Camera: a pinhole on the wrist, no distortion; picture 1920 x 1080 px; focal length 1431.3 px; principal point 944.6 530.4 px. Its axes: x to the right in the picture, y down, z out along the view. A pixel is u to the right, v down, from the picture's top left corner.
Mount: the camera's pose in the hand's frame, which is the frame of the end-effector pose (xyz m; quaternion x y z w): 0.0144 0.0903 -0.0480 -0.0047 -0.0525 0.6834 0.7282
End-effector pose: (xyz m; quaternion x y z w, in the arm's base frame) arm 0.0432 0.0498 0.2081 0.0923 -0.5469 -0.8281 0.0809
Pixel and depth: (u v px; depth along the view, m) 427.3 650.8 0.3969
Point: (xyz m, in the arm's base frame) 0.0186 0.3912 0.2704
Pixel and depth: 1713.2 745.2 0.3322
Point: 0.0316 0.2242 0.5532
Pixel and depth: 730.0 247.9 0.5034
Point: -0.1324 0.4489 0.3567
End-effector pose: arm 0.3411 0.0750 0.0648 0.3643 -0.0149 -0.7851 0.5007
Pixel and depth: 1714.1 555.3 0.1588
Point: 0.4004 -0.0497 0.2118
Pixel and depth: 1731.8 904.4 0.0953
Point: 0.4231 0.0018 0.1624
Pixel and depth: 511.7 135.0 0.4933
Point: -0.0191 -0.1065 0.2956
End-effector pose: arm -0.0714 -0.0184 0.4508 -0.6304 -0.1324 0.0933 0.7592
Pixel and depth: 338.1 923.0 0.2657
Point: -0.2192 0.1373 0.5116
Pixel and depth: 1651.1 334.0 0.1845
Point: -0.0848 0.1564 0.3135
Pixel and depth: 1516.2 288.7 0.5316
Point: -0.1563 0.5217 0.2858
